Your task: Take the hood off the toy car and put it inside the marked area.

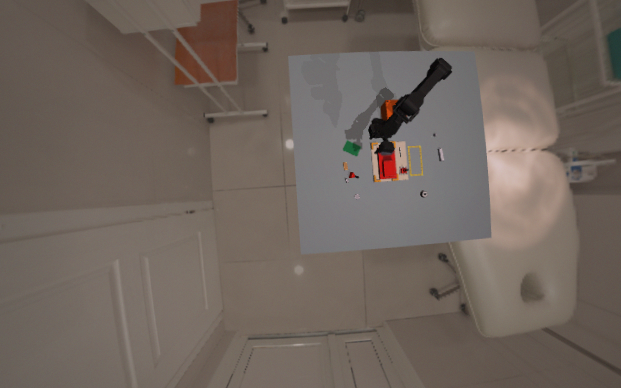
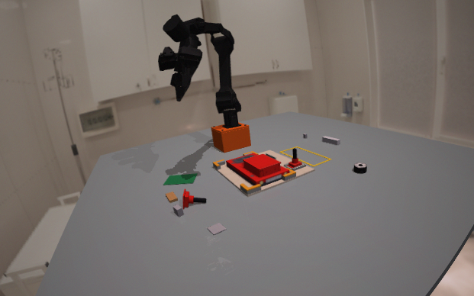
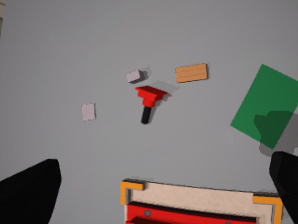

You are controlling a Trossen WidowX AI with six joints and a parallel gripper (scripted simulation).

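Now: the red hood 220 mm below my gripper tip, 180 mm to the left of it and 80 mm ahead of it. Round my gripper tip: grey bar 540 mm to the left, 250 mm below, 10 mm behind; then green tile 260 mm below, 50 mm behind, 40 mm to the right.
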